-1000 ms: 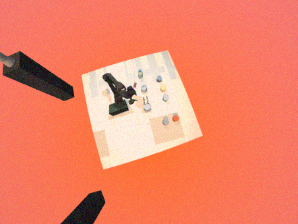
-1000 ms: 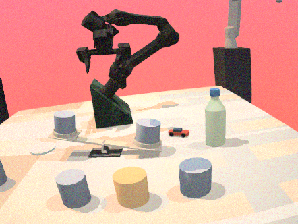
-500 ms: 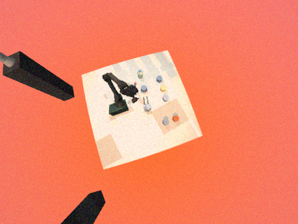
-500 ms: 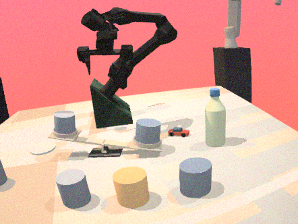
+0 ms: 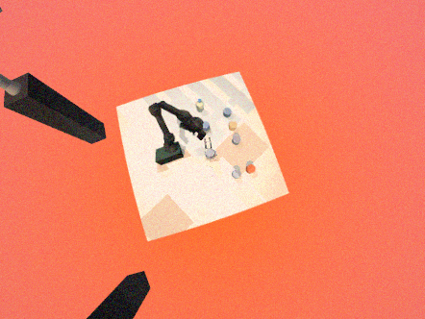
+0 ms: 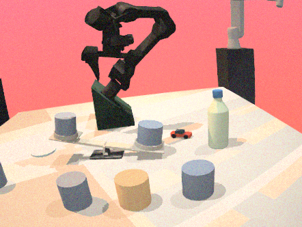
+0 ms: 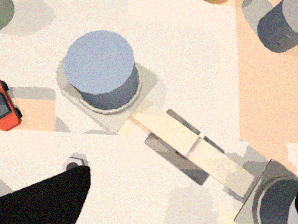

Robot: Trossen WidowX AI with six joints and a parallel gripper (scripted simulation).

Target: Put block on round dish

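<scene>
Right now the pale green block is 170 mm below my gripper tip, 80 mm to the left of it and 60 mm ahead of it. Also, from my gripper tip: red toy car: 200 mm to the left, 200 mm below, 20 mm behind; then pale green bottle: 290 mm to the left, 100 mm below, 80 mm ahead; then balance beam: 190 mm below, 50 mm to the right, 40 mm ahead.
</scene>
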